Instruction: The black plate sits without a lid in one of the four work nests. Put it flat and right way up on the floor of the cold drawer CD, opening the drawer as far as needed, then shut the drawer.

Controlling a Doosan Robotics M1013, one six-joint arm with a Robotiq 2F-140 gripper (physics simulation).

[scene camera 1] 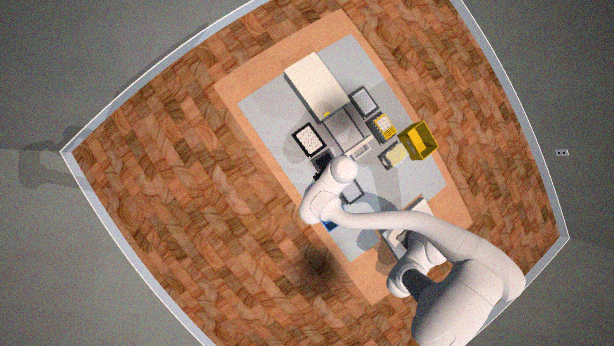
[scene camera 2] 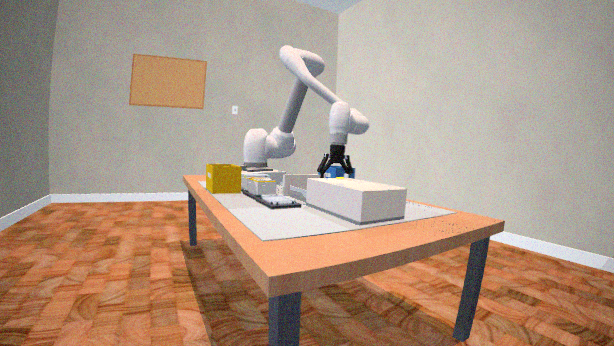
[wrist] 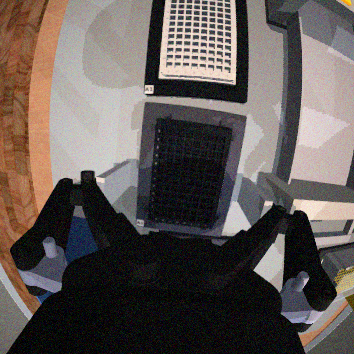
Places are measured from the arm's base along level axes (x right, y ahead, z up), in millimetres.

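Pixels of known places: gripper, fingertip midpoint: [wrist: 184, 181]; arm's base at its link origin: [scene camera 1: 413, 236] [scene camera 2: 255, 170].
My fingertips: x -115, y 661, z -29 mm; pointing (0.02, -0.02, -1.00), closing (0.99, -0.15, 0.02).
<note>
For each thing: its middle in the pictures, then the offset to it from my fingertips. "*": a spot on its surface instead.
- black plate at the middle of its body: [wrist: 187, 176] [scene camera 1: 328, 166] dx +3, dy +3, dz -9 mm
- grey work nest at a spot on its surface: [wrist: 145, 165] * dx -47, dy +15, dz -16 mm
- cold drawer at a spot on its surface: [wrist: 325, 95] [scene camera 1: 340, 128] * dx +194, dy +113, dz -10 mm
- white cabinet at the middle of its body: [scene camera 2: 353, 196] [scene camera 1: 316, 88] dx +232, dy +362, dz +25 mm
- white plate at the middle of its body: [wrist: 199, 30] [scene camera 1: 309, 140] dx +22, dy +177, dz -9 mm
- blue box at the middle of its body: [wrist: 88, 284] [scene camera 1: 328, 209] [scene camera 2: 335, 177] dx -151, dy -160, dz +32 mm
- yellow bin at the middle of its body: [scene camera 2: 222, 178] [scene camera 1: 417, 141] dx +494, dy -235, dz +32 mm
- yellow-topped rack at the middle of its body: [scene camera 2: 261, 186] [scene camera 1: 383, 127] dx +384, dy -41, dz +16 mm
The black plate [scene camera 1: 322, 160] [wrist: 190, 172] lies flat, without a lid, in a grey work nest [wrist: 145, 165]. My gripper [scene camera 2: 336, 174] [wrist: 184, 181] is open and empty above that nest. In the wrist view its fingertips stand wide apart, one on each side of the plate and beyond the nest's sides. In scene view 2 the blue box and the white cabinet lie near the fingertips in the picture, and the plate is hidden. The cold drawer [scene camera 1: 344, 128] [wrist: 325, 95] stands pulled out from the white cabinet [scene camera 1: 316, 82] [scene camera 2: 335, 197]; no plate shows on the visible part of its floor.
A white plate [scene camera 1: 309, 140] [wrist: 200, 42] lies in the black nest beyond the black plate. A blue box [scene camera 1: 330, 226] [wrist: 81, 242] stands near the left table edge. A yellow bin [scene camera 1: 419, 142] [scene camera 2: 223, 178] and a yellow-topped rack [scene camera 1: 384, 126] stand across the drawer. Another nest [scene camera 1: 353, 192] is partly under the arm.
</note>
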